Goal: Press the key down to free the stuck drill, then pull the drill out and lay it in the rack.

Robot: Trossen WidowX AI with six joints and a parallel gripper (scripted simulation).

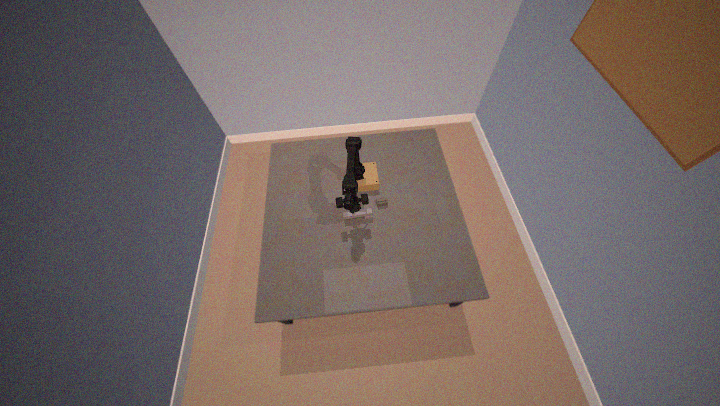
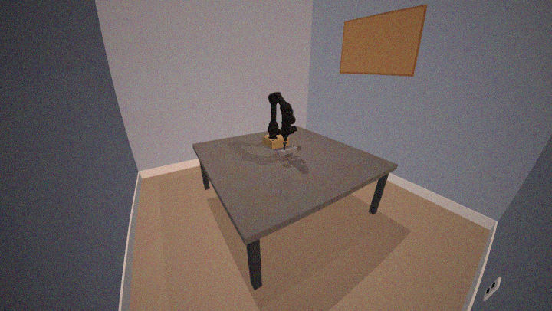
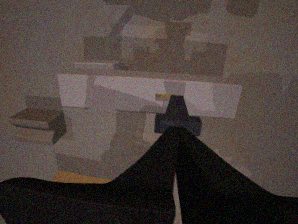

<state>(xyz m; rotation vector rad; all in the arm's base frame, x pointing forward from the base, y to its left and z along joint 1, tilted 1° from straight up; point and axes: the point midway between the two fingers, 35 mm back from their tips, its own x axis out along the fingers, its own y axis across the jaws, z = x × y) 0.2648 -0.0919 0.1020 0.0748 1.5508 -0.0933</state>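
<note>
Right now my gripper tip is 50 mm above the dark key. From my gripper tip the other things lie so: pale grey sleeve 100 mm below, 30 mm to the left; then grey rack 200 mm to the left, 120 mm below, 60 mm behind; then drill 90 mm below, 50 mm to the left.
</note>
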